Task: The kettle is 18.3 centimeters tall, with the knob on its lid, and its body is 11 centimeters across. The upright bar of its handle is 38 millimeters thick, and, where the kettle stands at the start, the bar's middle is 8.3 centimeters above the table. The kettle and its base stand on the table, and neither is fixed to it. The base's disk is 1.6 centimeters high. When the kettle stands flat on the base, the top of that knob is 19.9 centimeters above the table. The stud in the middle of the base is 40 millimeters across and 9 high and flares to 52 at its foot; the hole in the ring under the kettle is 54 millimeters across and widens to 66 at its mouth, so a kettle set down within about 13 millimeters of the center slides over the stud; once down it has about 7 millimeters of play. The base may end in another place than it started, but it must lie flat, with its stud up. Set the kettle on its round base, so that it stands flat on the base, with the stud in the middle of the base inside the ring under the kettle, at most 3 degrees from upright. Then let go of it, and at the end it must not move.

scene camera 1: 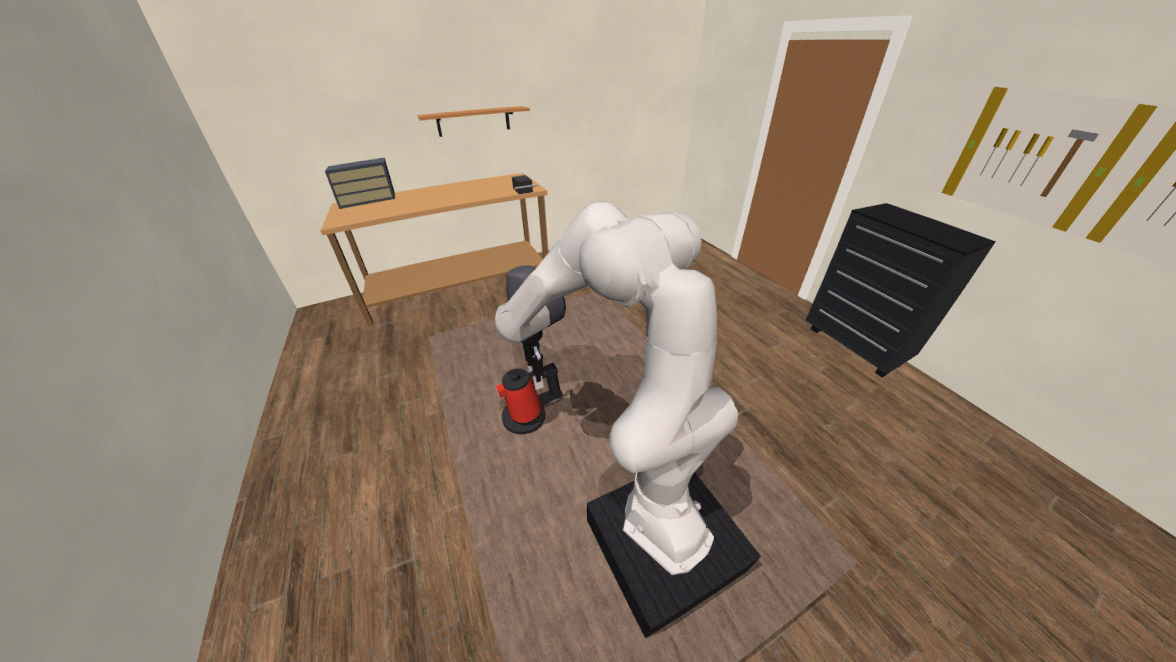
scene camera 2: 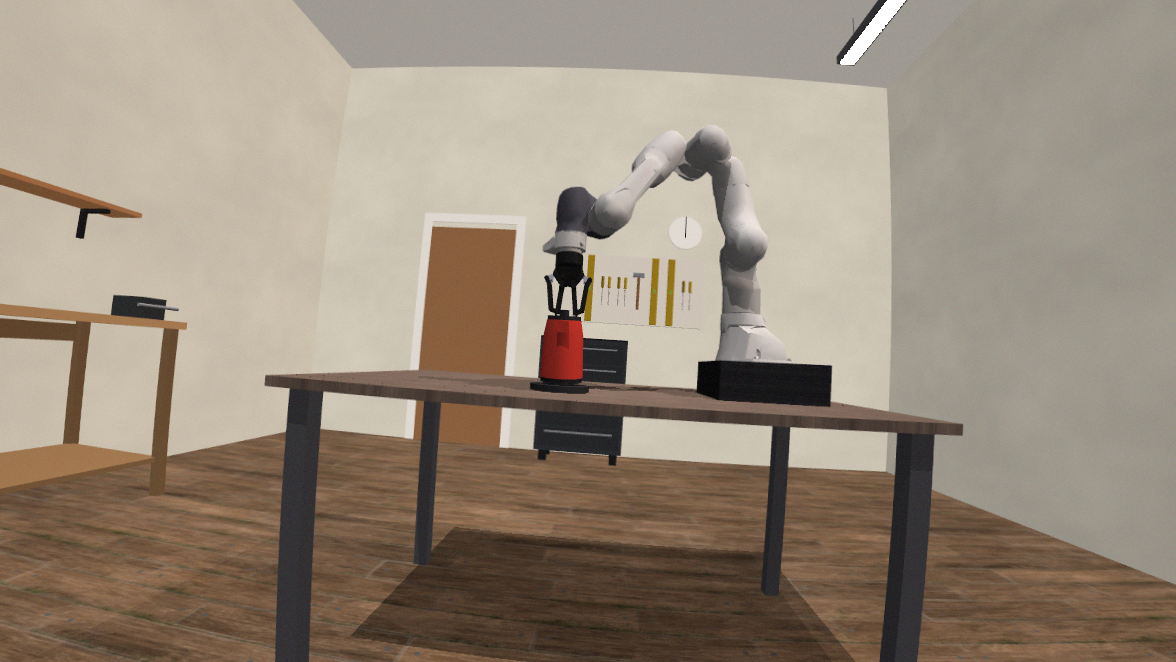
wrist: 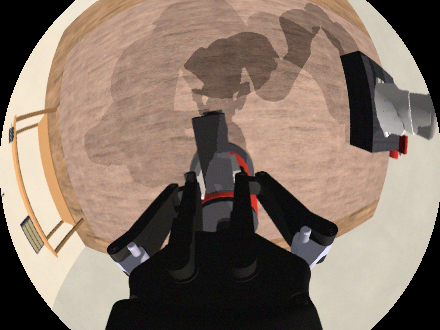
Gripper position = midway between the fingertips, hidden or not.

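Kettle (scene camera 1: 524,405) (scene camera 2: 562,354) (wrist: 210,131), visible. My gripper (scene camera 1: 536,383) (wrist: 218,165), visible too.
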